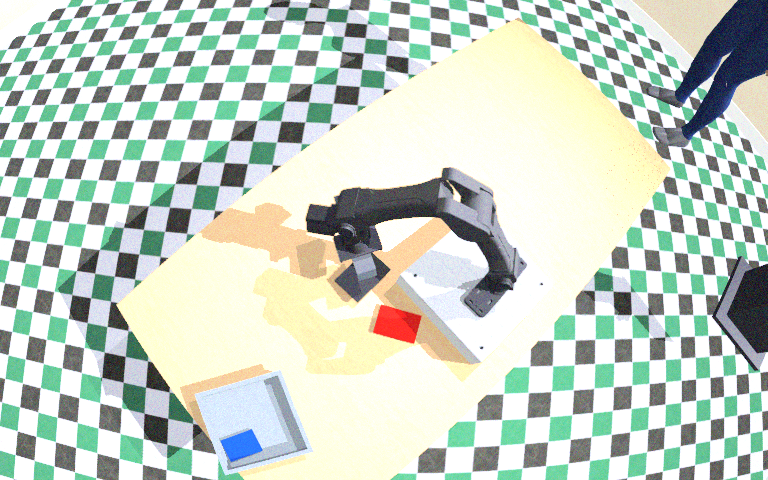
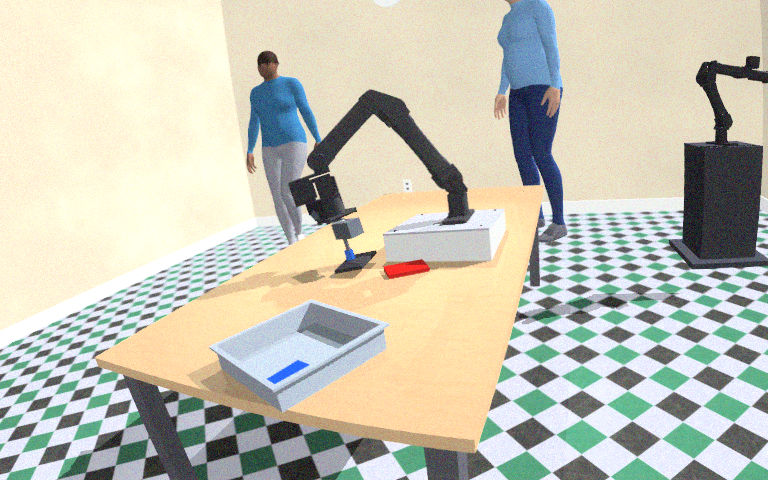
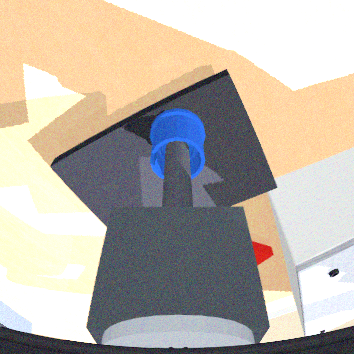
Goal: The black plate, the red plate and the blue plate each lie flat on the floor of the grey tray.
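Pixels of known places: hand at its tool point: (image 2: 352,262) (image 3: 176,128); arm's base at its link origin: (image 1: 496,282) (image 2: 459,217).
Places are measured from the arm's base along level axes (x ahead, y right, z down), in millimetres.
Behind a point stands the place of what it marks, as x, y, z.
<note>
My suction cup (image 2: 349,253) (image 3: 177,140) @(280, -196, 63) is pressed onto the top of the black plate (image 1: 351,288) @(255, -260, 52) (image 2: 358,262) @(241, -242, 49) (image 3: 232,140) @(266, -170, 50) and holds it, tilted, just above the table beside the arm's white base. The red plate (image 1: 397,324) @(109, -241, 65) (image 2: 406,269) @(103, -259, 65) (image 3: 261,252) @(96, -192, 65) lies flat on the table in front of that base. The blue plate (image 1: 241,445) @(155, -770, 62) (image 2: 288,371) @(166, -754, 62) lies flat on the floor of the grey tray (image 1: 290,413) @(132, -607, 72) (image 2: 353,347) @(63, -702, 37), in its near corner. The tray stands at the table's near end, well away from the cup.
The arm stands on a white base box (image 1: 441,330) @(17, -174, 62) (image 2: 441,245) @(25, -174, 31) (image 3: 316,211) @(189, -135, 32) right of the black plate. Two people (image 2: 280,129) (image 2: 532,77) stand behind the table. A black stand (image 2: 694,196) is on the floor at far right.
</note>
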